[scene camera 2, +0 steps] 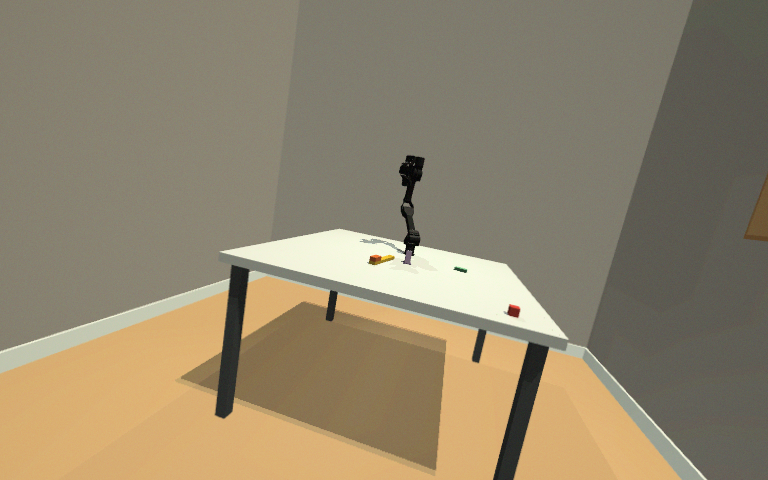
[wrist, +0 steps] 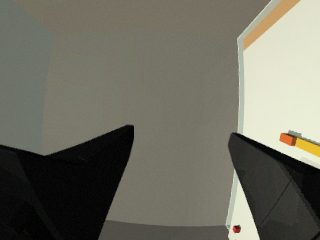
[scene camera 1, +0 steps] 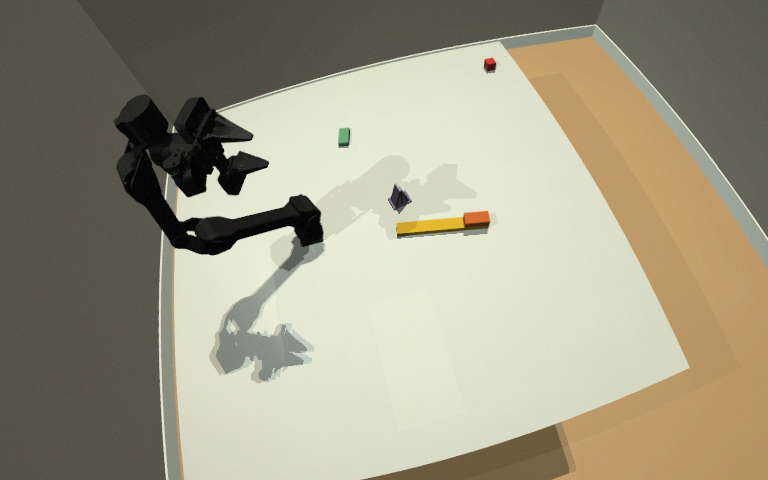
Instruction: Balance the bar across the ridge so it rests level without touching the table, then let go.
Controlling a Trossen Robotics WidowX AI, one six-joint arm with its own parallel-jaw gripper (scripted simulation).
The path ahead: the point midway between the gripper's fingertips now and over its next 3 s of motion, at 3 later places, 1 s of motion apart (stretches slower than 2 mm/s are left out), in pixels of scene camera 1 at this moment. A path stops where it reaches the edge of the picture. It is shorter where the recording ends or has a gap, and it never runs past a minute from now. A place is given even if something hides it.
The gripper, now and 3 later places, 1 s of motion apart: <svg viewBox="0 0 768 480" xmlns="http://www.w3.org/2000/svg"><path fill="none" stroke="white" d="M260 151L370 116L432 160L440 206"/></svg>
